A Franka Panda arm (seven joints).
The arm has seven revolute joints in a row. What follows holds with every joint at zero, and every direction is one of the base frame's. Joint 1 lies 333.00 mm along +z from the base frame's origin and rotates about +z. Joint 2 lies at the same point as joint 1 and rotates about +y. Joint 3 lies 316.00 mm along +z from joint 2 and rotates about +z. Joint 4 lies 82.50 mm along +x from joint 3 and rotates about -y. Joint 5 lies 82.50 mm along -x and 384.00 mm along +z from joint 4 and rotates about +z. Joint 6 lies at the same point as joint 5 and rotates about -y. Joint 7 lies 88.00 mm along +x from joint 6 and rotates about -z. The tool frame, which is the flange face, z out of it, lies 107.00 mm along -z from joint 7; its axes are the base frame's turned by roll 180.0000, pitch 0.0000 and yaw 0.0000 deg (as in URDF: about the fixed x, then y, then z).
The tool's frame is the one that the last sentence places.
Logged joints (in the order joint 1, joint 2, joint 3, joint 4, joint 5, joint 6, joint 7), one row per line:
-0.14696 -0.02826 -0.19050 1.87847 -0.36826 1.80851 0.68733
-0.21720 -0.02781 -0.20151 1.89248 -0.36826 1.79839 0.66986
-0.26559 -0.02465 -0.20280 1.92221 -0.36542 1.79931 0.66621
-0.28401 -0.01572 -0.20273 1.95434 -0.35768 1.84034 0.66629
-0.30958 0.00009 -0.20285 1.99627 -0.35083 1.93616 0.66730
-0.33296 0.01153 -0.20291 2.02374 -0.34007 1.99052 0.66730
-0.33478 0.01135 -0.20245 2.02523 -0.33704 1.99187 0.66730
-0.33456 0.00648 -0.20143 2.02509 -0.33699 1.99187 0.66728
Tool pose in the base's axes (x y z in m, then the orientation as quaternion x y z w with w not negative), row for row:
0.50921 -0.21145 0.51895 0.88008 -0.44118 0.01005 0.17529
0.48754 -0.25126 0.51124 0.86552 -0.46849 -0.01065 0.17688
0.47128 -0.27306 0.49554 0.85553 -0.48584 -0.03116 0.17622
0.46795 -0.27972 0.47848 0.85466 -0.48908 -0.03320 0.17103
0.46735 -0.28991 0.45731 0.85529 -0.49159 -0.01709 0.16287
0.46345 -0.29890 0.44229 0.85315 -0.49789 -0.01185 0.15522
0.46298 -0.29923 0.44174 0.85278 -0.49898 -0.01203 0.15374
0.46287 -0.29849 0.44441 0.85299 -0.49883 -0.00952 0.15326
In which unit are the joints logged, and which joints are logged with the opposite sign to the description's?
The joints are logged in radians. Opposite sign: joint 4.
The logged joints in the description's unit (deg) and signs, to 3 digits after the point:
-8.420 -1.619 -10.915 -107.628 -21.100 103.620 39.381
-12.445 -1.593 -11.546 -108.431 -21.100 103.040 38.380
-15.217 -1.412 -11.620 -110.135 -20.937 103.093 38.171
-16.273 -0.901 -11.616 -111.975 -20.494 105.444 38.176
-17.738 0.005 -11.622 -114.378 -20.101 110.934 38.233
-19.077 0.661 -11.626 -115.952 -19.485 114.048 38.233
-19.181 0.650 -11.600 -116.037 -19.311 114.126 38.233
-19.169 0.371 -11.541 -116.029 -19.308 114.126 38.232

